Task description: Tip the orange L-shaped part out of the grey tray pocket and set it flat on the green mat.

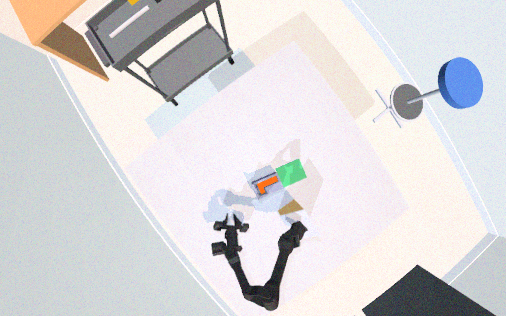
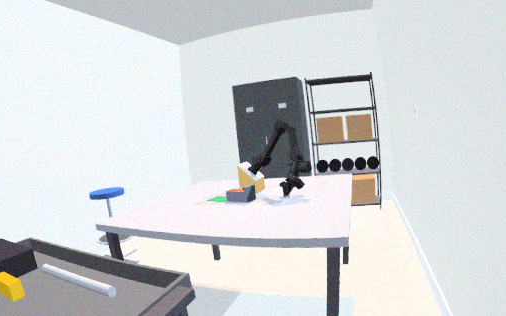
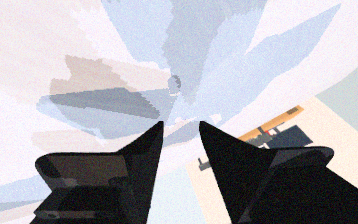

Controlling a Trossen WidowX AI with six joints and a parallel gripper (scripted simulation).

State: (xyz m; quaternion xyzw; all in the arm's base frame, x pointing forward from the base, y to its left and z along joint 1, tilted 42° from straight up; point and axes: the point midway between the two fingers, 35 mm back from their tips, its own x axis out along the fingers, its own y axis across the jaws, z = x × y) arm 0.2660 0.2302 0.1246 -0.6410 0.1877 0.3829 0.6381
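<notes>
Now: gripper tip 10 mm past the orange L-shaped part, 260 mm to the left of it and 30 mm below it. Also, from my gripper tip: green mat 70 mm behind, 410 mm to the right, 30 mm below.
</notes>
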